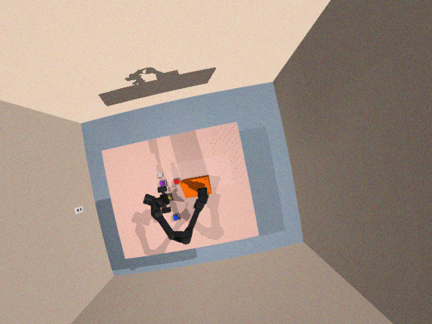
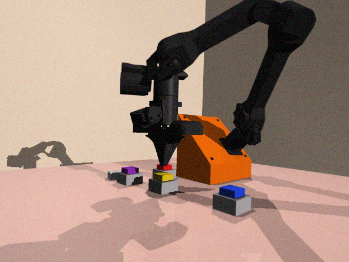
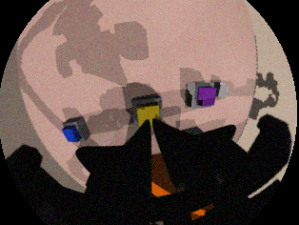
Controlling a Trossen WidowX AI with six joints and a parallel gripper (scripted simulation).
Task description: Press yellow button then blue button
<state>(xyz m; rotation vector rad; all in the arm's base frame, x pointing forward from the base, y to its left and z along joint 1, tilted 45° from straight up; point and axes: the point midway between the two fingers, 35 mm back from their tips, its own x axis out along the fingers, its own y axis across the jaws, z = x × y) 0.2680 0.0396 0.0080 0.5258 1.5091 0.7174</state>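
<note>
Now: the yellow button 20 mm below my gripper tip. Also, from my gripper tip: blue button: 160 mm to the left, 40 mm behind, 20 mm below; then purple button: 100 mm to the right, 30 mm ahead, 20 mm below; then red button: 110 mm to the right, 80 mm behind, 20 mm below.
</note>
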